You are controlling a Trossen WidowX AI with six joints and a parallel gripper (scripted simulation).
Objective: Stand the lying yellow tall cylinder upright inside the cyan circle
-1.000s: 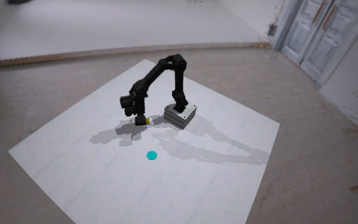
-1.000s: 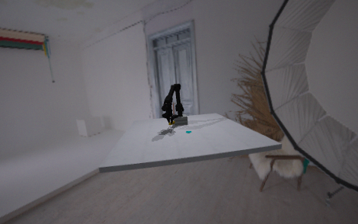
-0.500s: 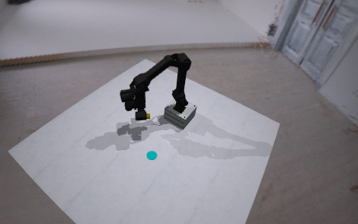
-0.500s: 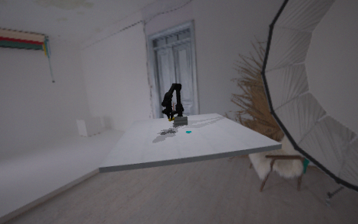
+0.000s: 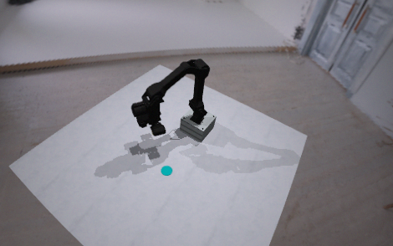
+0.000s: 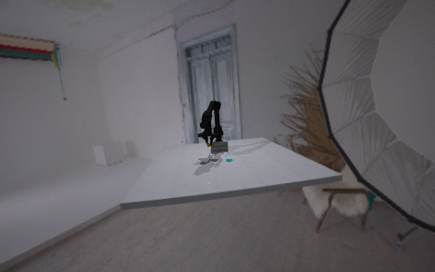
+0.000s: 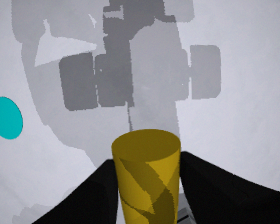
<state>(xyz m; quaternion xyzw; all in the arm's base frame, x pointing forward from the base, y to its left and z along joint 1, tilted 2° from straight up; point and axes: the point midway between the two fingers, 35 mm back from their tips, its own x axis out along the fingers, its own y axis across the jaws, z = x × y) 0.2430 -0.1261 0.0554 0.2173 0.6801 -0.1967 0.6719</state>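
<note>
The yellow tall cylinder lies 20 mm behind my gripper tip and 10 mm to the left of it. The rest, counted from my gripper tip: cyan circle (150 mm to the left, 130 mm below, 90 mm ahead).
</note>
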